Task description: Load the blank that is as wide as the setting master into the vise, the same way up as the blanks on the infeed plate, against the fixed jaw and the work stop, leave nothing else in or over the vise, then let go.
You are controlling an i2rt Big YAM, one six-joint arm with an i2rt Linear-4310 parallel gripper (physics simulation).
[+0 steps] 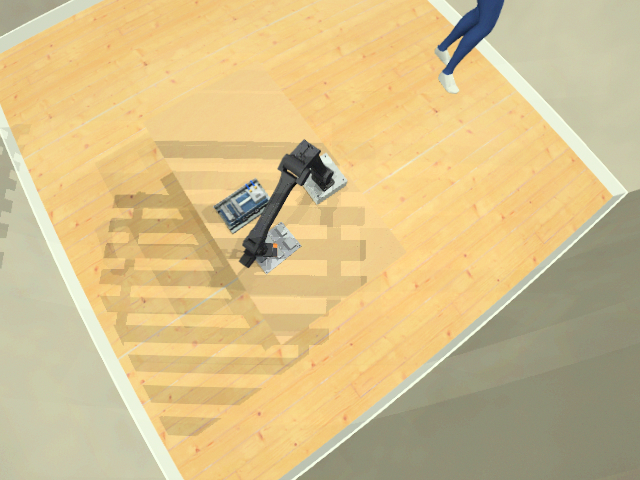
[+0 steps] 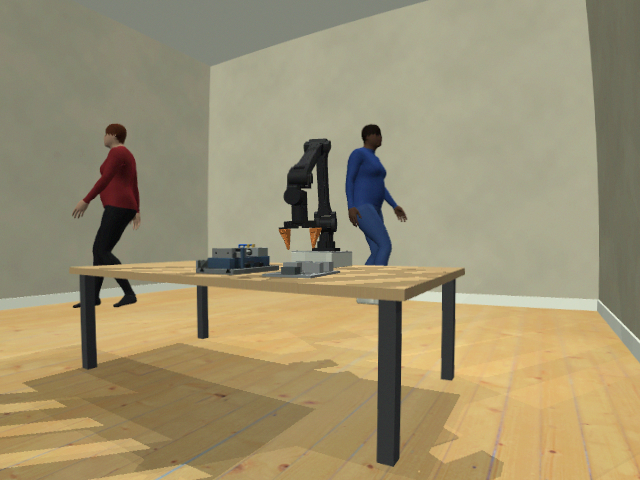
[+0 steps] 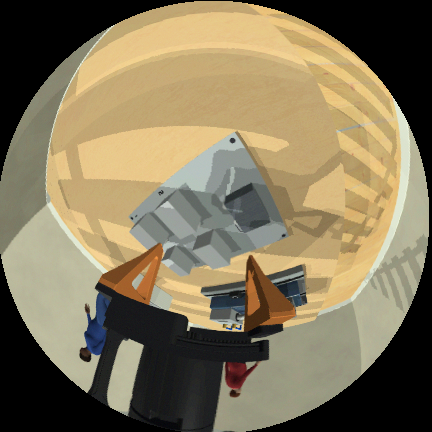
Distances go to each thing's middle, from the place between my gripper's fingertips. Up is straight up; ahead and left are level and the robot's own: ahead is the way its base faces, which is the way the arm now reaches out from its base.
I see my gripper 5 cm short of the dark grey block (image 3: pixel 244 204), 2 cm to the left of it and 7 cm above it. Also, from my hand: grey infeed plate (image 3: pixel 224 167) 4 cm behind, 1 cm to the right, 9 cm below.
